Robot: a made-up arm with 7 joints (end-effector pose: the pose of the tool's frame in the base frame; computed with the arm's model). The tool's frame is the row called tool.
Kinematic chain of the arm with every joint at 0, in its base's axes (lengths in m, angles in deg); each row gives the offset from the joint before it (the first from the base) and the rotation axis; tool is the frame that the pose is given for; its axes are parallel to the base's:
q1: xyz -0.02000 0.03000 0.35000 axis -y
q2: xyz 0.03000 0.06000 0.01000 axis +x
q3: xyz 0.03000 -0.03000 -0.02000 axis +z
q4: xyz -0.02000 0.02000 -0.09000 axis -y
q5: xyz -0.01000 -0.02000 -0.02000 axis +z
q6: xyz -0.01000 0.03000 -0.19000 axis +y
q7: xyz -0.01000 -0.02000 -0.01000 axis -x
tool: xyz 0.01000 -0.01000 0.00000
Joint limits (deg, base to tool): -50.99..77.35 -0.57..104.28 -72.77..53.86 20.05..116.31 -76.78..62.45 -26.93..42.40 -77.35..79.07
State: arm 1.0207 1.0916 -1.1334 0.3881 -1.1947 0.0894 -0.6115
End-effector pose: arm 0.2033 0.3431 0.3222 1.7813 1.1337 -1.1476
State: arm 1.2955 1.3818 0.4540 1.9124 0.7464 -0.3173 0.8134
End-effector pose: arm -0.0027 0.1546 0.5835 2.2564 0.6527 -2.4969
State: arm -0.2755 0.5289 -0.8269 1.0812 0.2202 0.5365 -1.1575
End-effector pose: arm 0.0715 0.0827 0.0370 1.1785 0.0184 -0.7474
Working (the frame after each row of the table, in the pose's form):
after q1: -0.0200 0.0300 0.3500 0.0000 0.2755 0.0000
after q2: 0.0116 0.0900 0.3515 0.5289 0.2755 0.0000
after q3: 0.0316 0.0742 0.3121 0.1536 0.5722 -0.8567
after q4: 0.0155 0.1440 0.2507 0.1470 -0.4990 -1.0111
after q5: 0.0023 0.1333 0.2260 0.0242 -0.5179 -0.7597
after q6: 0.0878 0.0998 0.0567 0.0210 0.0184 -0.7474
after q7: 0.0669 0.0922 0.0464 1.1785 0.0184 -0.7474

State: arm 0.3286 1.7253 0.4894 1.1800 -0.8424 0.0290 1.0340
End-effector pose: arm 0.1421 0.2810 0.5110 1.4630 0.3979 -0.5940
Working (the frame after each row of the table, in the pose's form):
after q1: -0.0200 0.0300 0.3500 0.0000 -0.3286 0.0000
after q2: 0.0052 0.0900 0.3691 1.7253 -0.3286 0.0000
after q3: 0.0421 0.1144 0.3537 1.7837 -0.8103 -0.1051
after q4: 0.0094 0.2020 0.3658 2.3931 -0.1418 -1.2554
after q5: 0.0332 0.2204 0.3654 2.4894 0.4210 -0.6131
after q6: 0.1349 0.2606 0.5239 2.4970 0.3979 -0.5940
after q7: 0.1383 0.2849 0.5241 1.4630 0.3979 -0.5940

